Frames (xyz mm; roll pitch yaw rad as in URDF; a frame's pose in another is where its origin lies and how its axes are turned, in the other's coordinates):
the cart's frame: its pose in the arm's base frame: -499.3 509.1 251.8 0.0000 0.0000 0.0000
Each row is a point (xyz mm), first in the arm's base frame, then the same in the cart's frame.
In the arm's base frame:
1: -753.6 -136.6 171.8
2: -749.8 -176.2 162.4
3: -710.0 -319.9 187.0
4: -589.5 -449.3 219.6
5: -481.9 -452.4 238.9
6: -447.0 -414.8 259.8
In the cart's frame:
1: -254.3 -645.7 -80.0
2: -250.5 -685.3 -89.4
3: -210.7 -829.0 -64.8
4: -90.2 -958.4 -32.2
5: 17.4 -961.5 -12.9
6: 52.3 -923.9 8.0

